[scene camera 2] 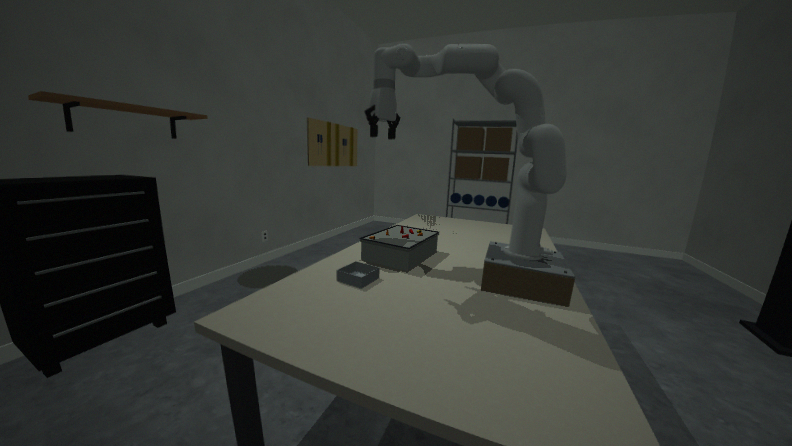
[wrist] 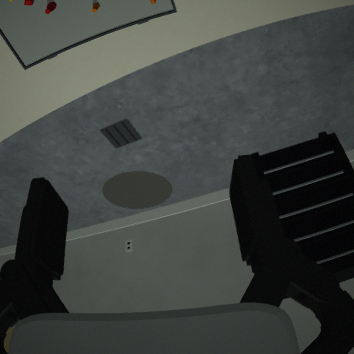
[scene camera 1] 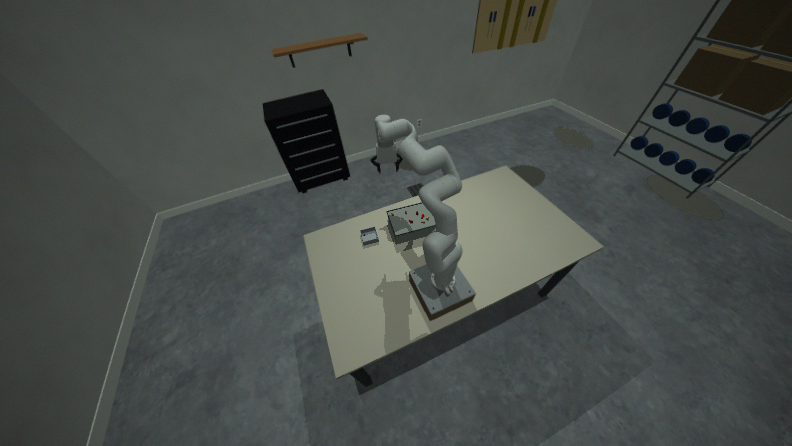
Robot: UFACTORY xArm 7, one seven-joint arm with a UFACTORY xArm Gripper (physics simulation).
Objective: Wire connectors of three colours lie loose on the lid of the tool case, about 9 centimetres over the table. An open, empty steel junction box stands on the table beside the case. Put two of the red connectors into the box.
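Frame: origin at the arm's base, x ahead, y left, z up, level; millimetres.
Where they show: gripper, fingertip midpoint: (scene camera 2: 383, 138) (wrist: 140, 183) (scene camera 1: 388, 171); arm's base at its link origin: (scene camera 2: 522, 254) (scene camera 1: 442, 279).
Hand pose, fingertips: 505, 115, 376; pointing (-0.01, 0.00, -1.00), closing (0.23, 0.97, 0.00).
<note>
Things, the pixels of their top centre, and the offset from my fingertips, as dx, dy, dz. Level surfaces: height alone.
- tool case at its top centre: (scene camera 2: 401, 234) (scene camera 1: 412, 216) -29, -123, -381
- open steel junction box at its top centre: (scene camera 2: 358, 268) (scene camera 1: 369, 234) -24, +177, -435
- table at its surface level: dz -473
The tool case (scene camera 1: 396, 219) (scene camera 2: 382, 256) (wrist: 75, 31) stands on the table. On its lid lie red connectors, one red connector (scene camera 1: 410, 221) (scene camera 2: 405, 236) nearer the arm's base and another red connector (scene camera 1: 417, 212) (scene camera 2: 401, 229) farther back. A red connector (wrist: 50, 8) also shows at the wrist view's top left. Orange connectors (scene camera 1: 405, 212) (scene camera 2: 387, 232) (wrist: 96, 7) and a yellow one (scene camera 1: 427, 218) lie there too. The open steel junction box (scene camera 1: 369, 237) (scene camera 2: 349, 278) is beside the case and looks empty. My gripper (scene camera 1: 388, 168) (scene camera 2: 382, 134) (wrist: 140, 183) is open and empty, high above the case's level.
The table (scene camera 1: 515, 221) (scene camera 2: 443, 343) carries my arm's base block (scene camera 1: 451, 307) (scene camera 2: 526, 285). A black drawer cabinet (scene camera 1: 307, 141) (scene camera 2: 83, 260) (wrist: 305, 200) stands on the floor by the wall, beyond the table. A wall shelf (scene camera 1: 320, 44) (scene camera 2: 116, 105) hangs above it.
</note>
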